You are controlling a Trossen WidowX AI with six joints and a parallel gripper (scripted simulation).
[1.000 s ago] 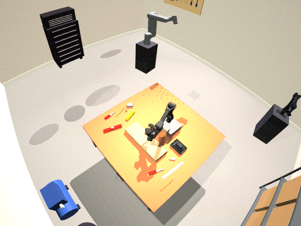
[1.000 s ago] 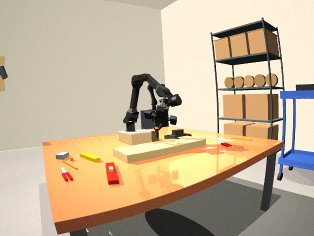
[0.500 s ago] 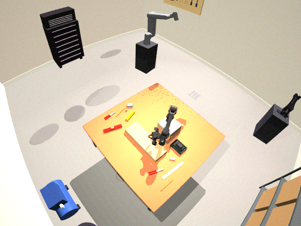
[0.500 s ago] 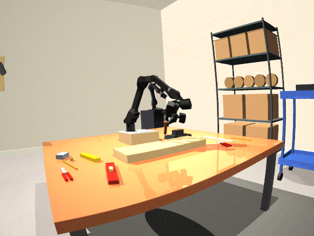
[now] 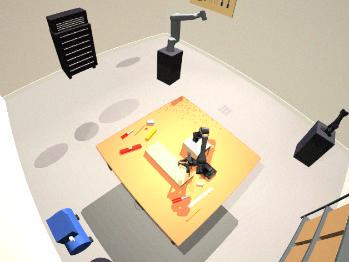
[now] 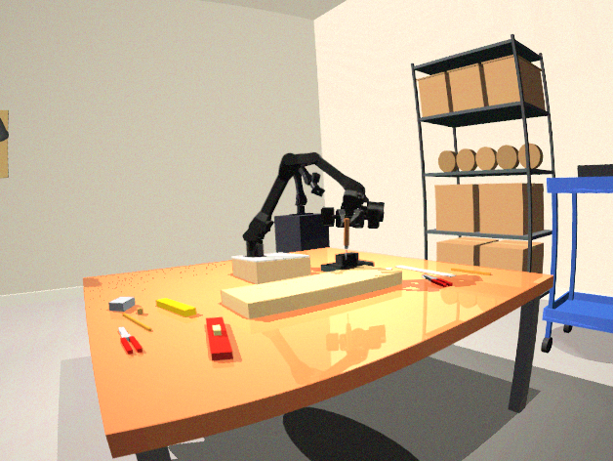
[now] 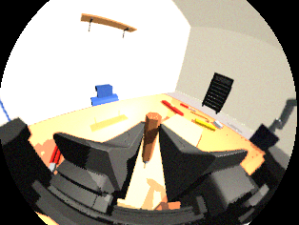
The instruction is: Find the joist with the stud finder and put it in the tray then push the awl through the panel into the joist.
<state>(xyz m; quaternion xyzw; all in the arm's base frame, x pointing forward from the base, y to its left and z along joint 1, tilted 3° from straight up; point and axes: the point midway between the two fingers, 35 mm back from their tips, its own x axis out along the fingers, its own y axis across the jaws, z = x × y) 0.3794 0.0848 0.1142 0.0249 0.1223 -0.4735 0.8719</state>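
Right now the awl is 60 mm below my gripper tip and 10 mm behind it. Also, from my gripper tip: dark stud finder: 210 mm to the left, 210 mm behind, 150 mm below; dark tray: 220 mm to the left, 200 mm behind, 180 mm below; white ruler: 330 mm to the left, 190 mm below, 70 mm ahead.
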